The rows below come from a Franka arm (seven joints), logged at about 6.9 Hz.
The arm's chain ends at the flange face. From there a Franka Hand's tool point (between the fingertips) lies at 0.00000 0.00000 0.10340 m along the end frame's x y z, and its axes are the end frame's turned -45 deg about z.
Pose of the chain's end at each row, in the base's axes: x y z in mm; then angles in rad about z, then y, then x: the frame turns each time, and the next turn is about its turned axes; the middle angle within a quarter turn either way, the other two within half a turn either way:
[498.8 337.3 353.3 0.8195 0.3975 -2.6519]
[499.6 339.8 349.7 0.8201 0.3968 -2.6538]
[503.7 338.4 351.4 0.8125 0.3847 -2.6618]
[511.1 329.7 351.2 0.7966 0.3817 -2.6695]
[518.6 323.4 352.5 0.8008 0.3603 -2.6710]
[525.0 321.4 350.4 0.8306 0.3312 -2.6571]
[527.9 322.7 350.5 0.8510 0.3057 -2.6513]
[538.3 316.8 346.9 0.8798 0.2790 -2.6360]
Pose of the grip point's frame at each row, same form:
[439.1 344.7 269.2 1.4938 -0.0329 -2.5220]
[440.1 347.0 265.5 1.4952 -0.0324 -2.5238]
[445.4 346.2 266.4 1.4911 -0.0372 -2.5372]
[453.5 338.0 265.7 1.4783 -0.0350 -2.5446]
[462.3 332.7 266.3 1.4837 -0.0508 -2.5592]
[469.4 331.9 263.9 1.5093 -0.0816 -2.5674]
[473.2 334.2 263.5 1.5290 -0.1049 -2.5791]
[483.8 329.5 259.9 1.5540 -0.1349 -2.5844]

